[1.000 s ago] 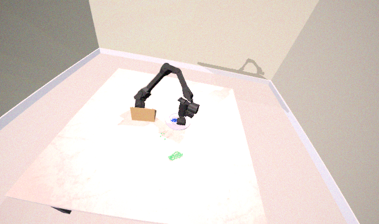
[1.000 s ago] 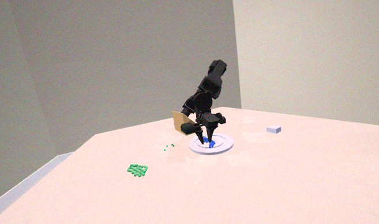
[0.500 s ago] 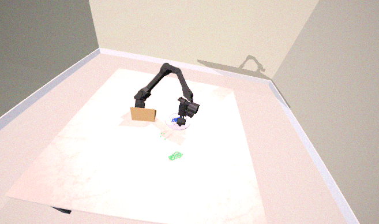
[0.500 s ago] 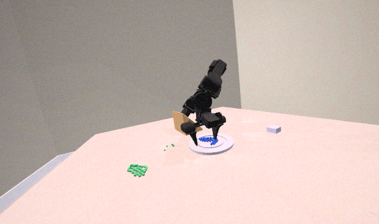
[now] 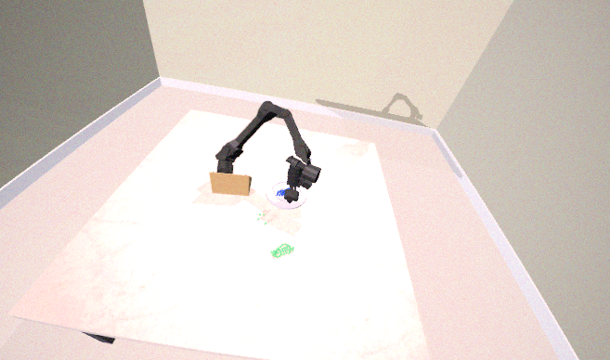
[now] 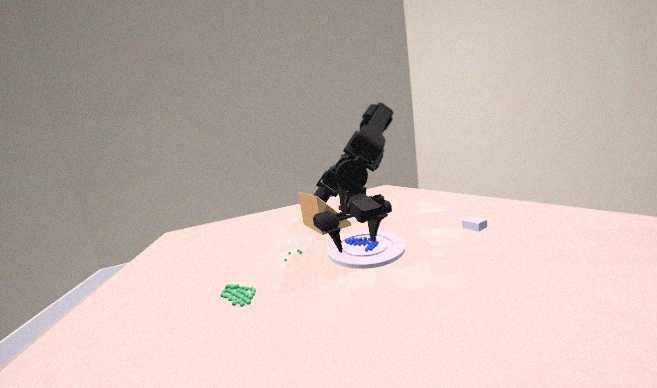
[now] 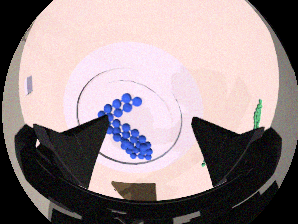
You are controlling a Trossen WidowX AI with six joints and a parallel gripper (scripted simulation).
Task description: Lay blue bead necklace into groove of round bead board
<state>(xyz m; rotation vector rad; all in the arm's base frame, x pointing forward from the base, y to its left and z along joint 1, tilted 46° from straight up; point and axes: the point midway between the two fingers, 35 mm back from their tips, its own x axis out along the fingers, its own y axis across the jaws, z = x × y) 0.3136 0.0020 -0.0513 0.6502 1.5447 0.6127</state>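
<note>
My gripper tip is 2 cm past the round white bead board, 3 cm to the right of it and 1 cm above it. Round my gripper tip: small grey block: 9 cm ahead, 33 cm to the left, 1 cm below.
</note>
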